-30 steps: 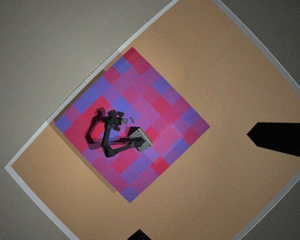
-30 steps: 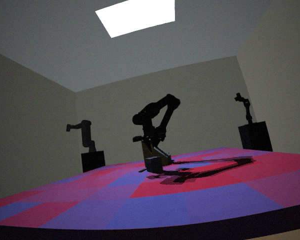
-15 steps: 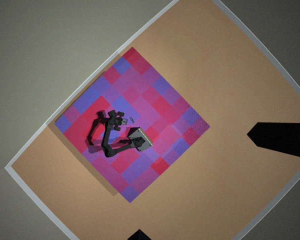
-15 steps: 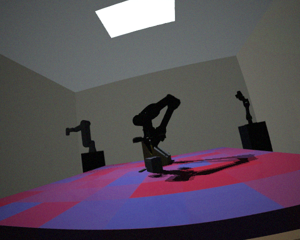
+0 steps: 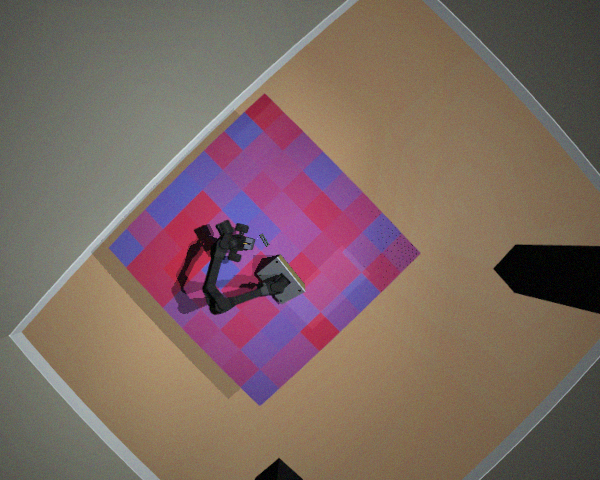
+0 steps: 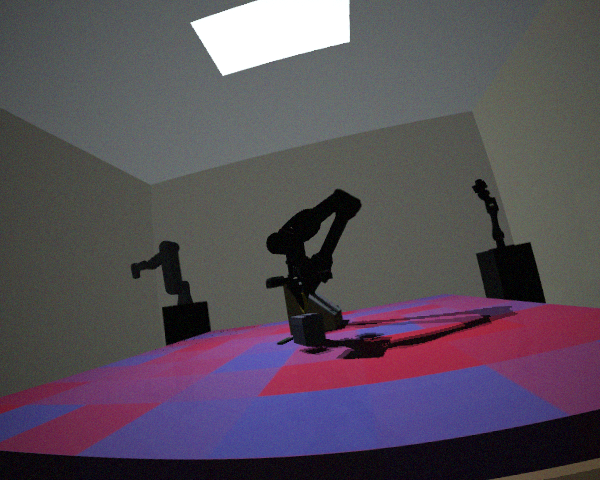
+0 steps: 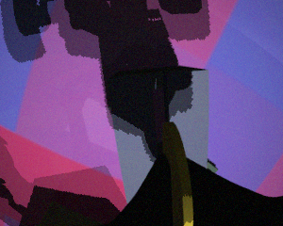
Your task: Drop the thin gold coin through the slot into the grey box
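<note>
Now: the gold coin 2 cm above my gripper tip.
</note>
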